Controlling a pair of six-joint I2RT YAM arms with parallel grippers.
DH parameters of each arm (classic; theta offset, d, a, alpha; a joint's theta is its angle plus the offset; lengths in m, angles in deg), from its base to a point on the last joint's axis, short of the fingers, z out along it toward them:
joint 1: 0 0.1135 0.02 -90
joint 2: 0 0 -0.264 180
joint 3: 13.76 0 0.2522 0
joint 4: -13.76 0 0.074 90
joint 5: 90 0 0 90
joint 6: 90 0.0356 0 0
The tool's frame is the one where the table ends.
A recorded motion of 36 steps. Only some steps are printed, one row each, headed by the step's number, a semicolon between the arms.
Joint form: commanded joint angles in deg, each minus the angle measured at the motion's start. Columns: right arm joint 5, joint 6, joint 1, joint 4, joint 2, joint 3; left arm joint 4, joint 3, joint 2, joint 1, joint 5, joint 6.
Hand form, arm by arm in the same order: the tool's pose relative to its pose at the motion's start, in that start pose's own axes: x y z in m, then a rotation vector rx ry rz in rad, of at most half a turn. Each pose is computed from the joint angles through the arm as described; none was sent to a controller.
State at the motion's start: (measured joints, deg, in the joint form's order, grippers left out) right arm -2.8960 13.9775 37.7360 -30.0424 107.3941 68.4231; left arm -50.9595 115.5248 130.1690 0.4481 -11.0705 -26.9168
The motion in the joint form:
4: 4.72 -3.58 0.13 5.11 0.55 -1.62; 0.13 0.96 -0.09 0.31 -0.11 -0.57
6: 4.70 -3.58 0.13 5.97 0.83 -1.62; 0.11 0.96 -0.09 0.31 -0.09 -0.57
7: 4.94 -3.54 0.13 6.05 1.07 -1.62; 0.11 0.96 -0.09 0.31 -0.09 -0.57
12: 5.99 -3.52 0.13 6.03 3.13 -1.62; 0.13 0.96 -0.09 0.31 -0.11 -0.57
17: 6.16 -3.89 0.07 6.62 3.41 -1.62; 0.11 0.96 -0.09 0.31 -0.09 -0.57
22: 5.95 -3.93 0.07 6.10 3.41 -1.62; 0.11 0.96 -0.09 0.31 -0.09 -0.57
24: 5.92 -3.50 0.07 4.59 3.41 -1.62; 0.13 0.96 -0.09 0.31 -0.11 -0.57
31: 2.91 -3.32 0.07 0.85 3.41 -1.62; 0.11 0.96 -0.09 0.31 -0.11 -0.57
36: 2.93 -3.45 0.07 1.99 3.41 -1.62; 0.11 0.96 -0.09 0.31 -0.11 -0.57
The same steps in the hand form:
4: -0.0012 -0.0023 0.0078 0.0688 -0.0674 -0.0650; -0.0051 0.0014 -0.0040 0.0051 -0.0191 -0.0187
6: -0.0023 -0.0021 0.0094 0.0663 -0.0772 -0.0651; -0.0051 0.0014 -0.0040 0.0052 -0.0186 -0.0187
7: -0.0022 -0.0023 0.0108 0.0710 -0.0754 -0.0643; -0.0051 0.0014 -0.0040 0.0052 -0.0186 -0.0187
12: 0.0011 -0.0044 0.0229 0.0966 -0.0438 -0.0634; -0.0051 0.0014 -0.0040 0.0051 -0.0191 -0.0187
17: 0.0004 -0.0049 0.0245 0.0989 -0.0495 -0.0689; -0.0051 0.0014 -0.0040 0.0052 -0.0186 -0.0187
22: 0.0014 -0.0050 0.0245 0.0973 -0.0398 -0.0696; -0.0051 0.0014 -0.0040 0.0052 -0.0186 -0.0187
24: 0.0042 -0.0057 0.0245 0.1022 -0.0143 -0.0622; -0.0051 0.0014 -0.0040 0.0051 -0.0191 -0.0187
31: 0.0116 -0.0056 0.0244 0.0648 0.0606 -0.0572; -0.0051 0.0014 -0.0040 0.0049 -0.0187 -0.0187
36: 0.0095 -0.0051 0.0245 0.0608 0.0411 -0.0600; -0.0051 0.0014 -0.0040 0.0049 -0.0187 -0.0187

